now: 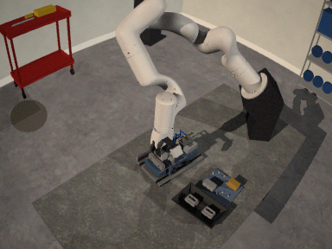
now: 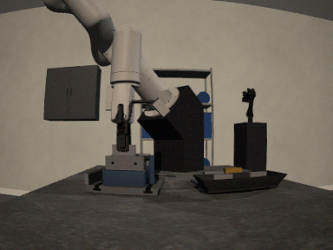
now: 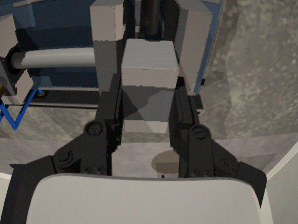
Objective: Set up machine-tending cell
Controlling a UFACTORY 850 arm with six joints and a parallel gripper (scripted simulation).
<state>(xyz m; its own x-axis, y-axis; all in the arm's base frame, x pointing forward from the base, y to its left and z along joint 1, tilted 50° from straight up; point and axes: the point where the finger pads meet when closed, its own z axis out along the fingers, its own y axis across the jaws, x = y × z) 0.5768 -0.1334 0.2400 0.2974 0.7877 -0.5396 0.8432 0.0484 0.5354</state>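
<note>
My hand is 7 cm past the vise, 3 cm to the right of it and 9 cm above it. The rest, counted from my hand: brass blank 9 cm behind, 38 cm to the left, 11 cm below.
</note>
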